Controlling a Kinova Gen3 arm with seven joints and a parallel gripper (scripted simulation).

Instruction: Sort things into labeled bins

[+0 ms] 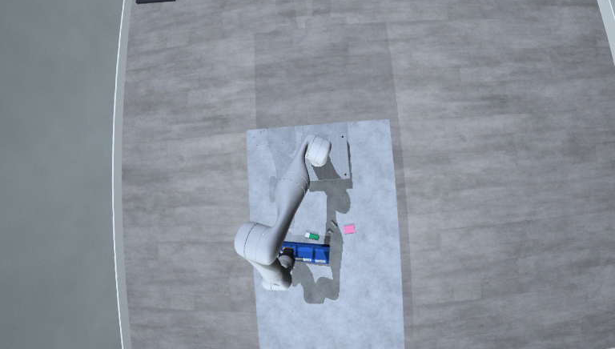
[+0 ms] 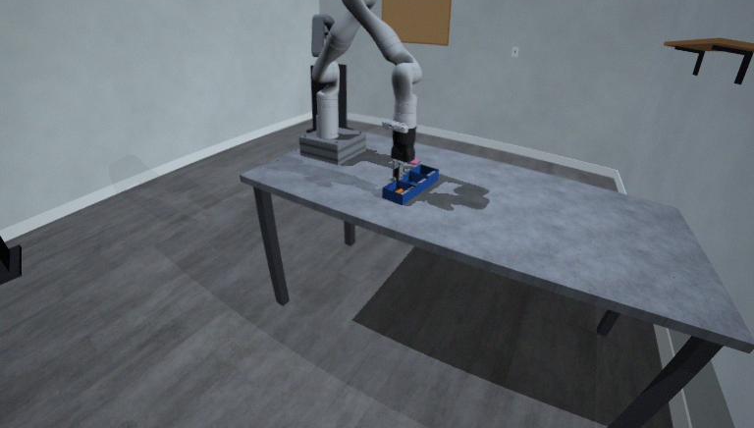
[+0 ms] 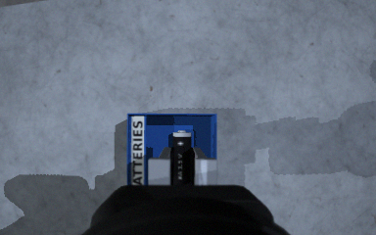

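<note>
Now: hand 10 mm above the black battery. From my hand the other things lie so: grey block (210 mm to the left, 100 mm behind, 80 mm below); grey rod (230 mm to the left, 140 mm behind, 80 mm below); orange battery (70 mm below).
</note>
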